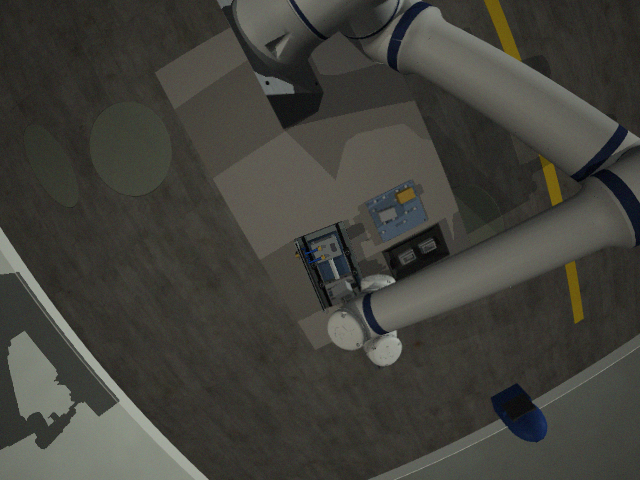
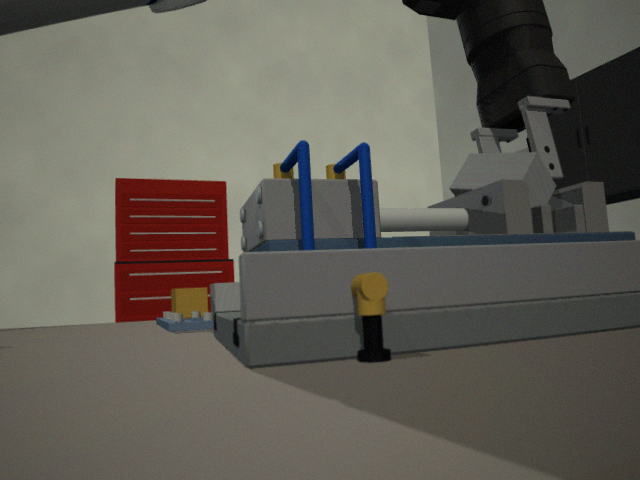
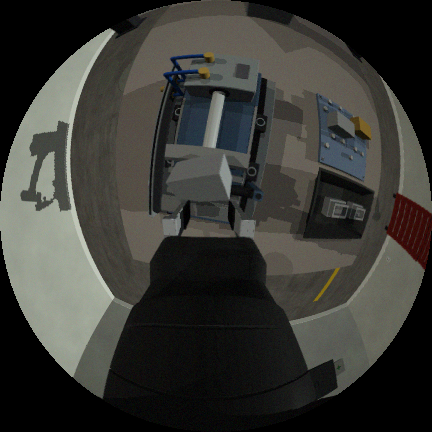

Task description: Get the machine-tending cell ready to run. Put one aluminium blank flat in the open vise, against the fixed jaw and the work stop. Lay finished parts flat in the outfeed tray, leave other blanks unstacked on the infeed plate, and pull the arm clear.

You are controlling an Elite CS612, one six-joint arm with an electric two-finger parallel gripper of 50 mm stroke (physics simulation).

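Places are measured from the arm's base along level axes (x ahead, y left, z up), in centimetres.
Pixels of known places: gripper, fingertip midpoint: (image 1: 348,296) (image 3: 208,208); arm's base, origin of the base link: (image 1: 267,36).
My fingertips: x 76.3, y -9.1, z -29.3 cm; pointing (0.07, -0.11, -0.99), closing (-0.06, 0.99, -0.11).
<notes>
For each thing: its top centre in the pictures, then the offset to it from my fingertips. "spot": a spot on its surface instead.
- vise, middle of its top: (image 2: 433,189) (image 3: 205,125) (image 1: 334,275) dx -9.6, dy -1.3, dz -0.5 cm
- work stop, surface spot: (image 3: 256,193) spot: dx -2.4, dy +5.4, dz -0.5 cm
- blue infeed plate, middle of its top: (image 3: 347,138) (image 1: 397,211) dx -18.6, dy +29.4, dz -9.6 cm
- yellow block, middle of its top: (image 2: 188,288) (image 3: 365,127) (image 1: 406,195) dx -23.5, dy +33.7, dz -6.0 cm
The vise (image 1: 333,269) (image 2: 323,206) (image 3: 232,77) stands with its jaws nearest my gripper. A grey blank (image 2: 496,173) (image 3: 196,181) sits tilted over the vise jaws, not flat; one edge rises above them. The work stop (image 3: 256,193) is beside it. My gripper (image 2: 522,155) (image 3: 208,208) is open and empty, with its fingertips low, close by the tilted blank. A grey blank (image 1: 386,214) (image 3: 341,125) lies on the blue infeed plate (image 1: 385,235) (image 3: 327,159). Two finished parts (image 1: 407,256) (image 3: 336,208) lie side by side in the black outfeed tray (image 1: 443,238) (image 3: 311,212).
A yellow block (image 1: 405,195) (image 2: 189,302) (image 3: 361,128) is also on the infeed plate. Blue hoses (image 2: 306,196) (image 3: 187,73) rise beside the vise cylinder. The forearm (image 1: 480,258) passes close to the tray. A red tool cabinet (image 2: 170,222) (image 3: 412,227) stands beyond the table.
</notes>
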